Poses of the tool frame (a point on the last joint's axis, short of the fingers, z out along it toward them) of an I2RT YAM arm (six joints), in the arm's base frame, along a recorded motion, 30 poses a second.
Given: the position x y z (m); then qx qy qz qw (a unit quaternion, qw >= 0).
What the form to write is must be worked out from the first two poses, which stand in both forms.
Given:
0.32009, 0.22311, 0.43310, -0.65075, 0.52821, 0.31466, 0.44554
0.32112, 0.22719, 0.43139, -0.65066, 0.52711, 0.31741, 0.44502
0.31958, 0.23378, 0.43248, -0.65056, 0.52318, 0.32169, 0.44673
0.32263, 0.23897, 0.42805, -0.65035, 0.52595, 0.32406, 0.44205
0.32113, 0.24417, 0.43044, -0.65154, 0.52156, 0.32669, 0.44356
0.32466, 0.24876, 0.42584, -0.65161, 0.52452, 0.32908, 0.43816
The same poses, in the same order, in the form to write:
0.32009, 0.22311, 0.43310, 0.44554, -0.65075, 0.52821, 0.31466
0.32112, 0.22719, 0.43139, 0.44502, -0.65066, 0.52711, 0.31741
0.31958, 0.23378, 0.43248, 0.44673, -0.65056, 0.52318, 0.32169
0.32263, 0.23897, 0.42805, 0.44205, -0.65035, 0.52595, 0.32406
0.32113, 0.24417, 0.43044, 0.44356, -0.65154, 0.52156, 0.32669
0.32466, 0.24876, 0.42584, 0.43816, -0.65161, 0.52452, 0.32908

